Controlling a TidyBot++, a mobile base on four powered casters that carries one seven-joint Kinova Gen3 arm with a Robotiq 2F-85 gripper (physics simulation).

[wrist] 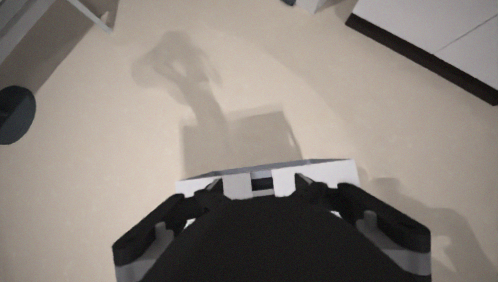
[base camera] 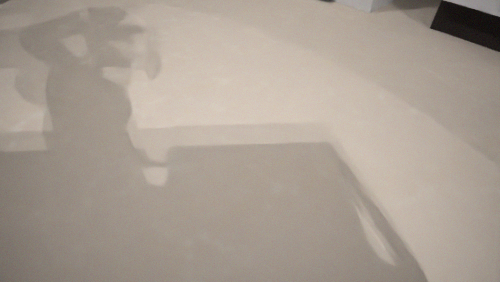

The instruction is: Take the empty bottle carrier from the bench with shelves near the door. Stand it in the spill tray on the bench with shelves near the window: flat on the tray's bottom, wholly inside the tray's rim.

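Places are measured from the arm's base along level axes (x right, y ahead, z up), in millimetres.
Pixels of known places: gripper, fingertip midpoint: (wrist: 258,183).
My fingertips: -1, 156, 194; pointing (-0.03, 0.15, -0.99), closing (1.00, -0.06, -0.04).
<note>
Behind a point stands the place of what it marks, as x, y, z.
My gripper (wrist: 258,183) @(-1, 156, 195) is open and empty in the wrist view, its two black fingers spread apart over the white front part of my own base (wrist: 330,172) @(183, 124, -14). The bottle carrier does not show in the base camera view or the wrist view. The spill tray does not show in either view.
A white cabinet (wrist: 425,25) @(831, 675, -211) with a dark plinth (base camera: 465,22) @(703, 870, -347) (wrist: 430,61) @(997, 577, -357) stands at the upper right. A pale block (base camera: 355,4) @(433, 1087, -382) (wrist: 312,4) @(453, 1064, -347) shows at the top edge. At the left of the wrist view are a dark round object (wrist: 17,115) @(-1713, 720, -366) and, above it, a grey bar (wrist: 90,15) @(-977, 1261, -269).
</note>
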